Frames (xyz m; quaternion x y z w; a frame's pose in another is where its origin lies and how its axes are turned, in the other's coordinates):
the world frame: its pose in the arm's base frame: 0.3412 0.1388 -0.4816 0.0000 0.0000 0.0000 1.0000
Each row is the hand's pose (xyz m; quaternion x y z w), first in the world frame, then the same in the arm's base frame.
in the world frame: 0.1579 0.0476 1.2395 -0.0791 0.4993 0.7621 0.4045
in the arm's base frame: 0.4991 0.1864 0.7579 -0.0791 0.4993 0.7621 0.4045
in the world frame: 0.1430 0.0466 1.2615 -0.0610 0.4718 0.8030 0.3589
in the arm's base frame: 0.4842 0.1854 0.7799 -0.0610 0.4718 0.8030 0.3589
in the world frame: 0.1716 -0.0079 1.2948 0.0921 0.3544 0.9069 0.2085
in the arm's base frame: 0.5128 0.1309 0.8132 0.0921 0.3544 0.9069 0.2085
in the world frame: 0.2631 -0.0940 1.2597 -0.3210 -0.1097 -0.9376 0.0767
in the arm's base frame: 0.6043 0.0448 0.7781 -0.3210 -0.1097 -0.9376 0.0767
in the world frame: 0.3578 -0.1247 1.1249 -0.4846 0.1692 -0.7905 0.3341
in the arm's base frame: 0.6990 0.0141 0.6433 -0.4846 0.1692 -0.7905 0.3341
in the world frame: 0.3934 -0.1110 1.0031 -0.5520 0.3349 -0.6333 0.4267
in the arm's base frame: 0.7346 0.0278 0.5215 -0.5520 0.3349 -0.6333 0.4267
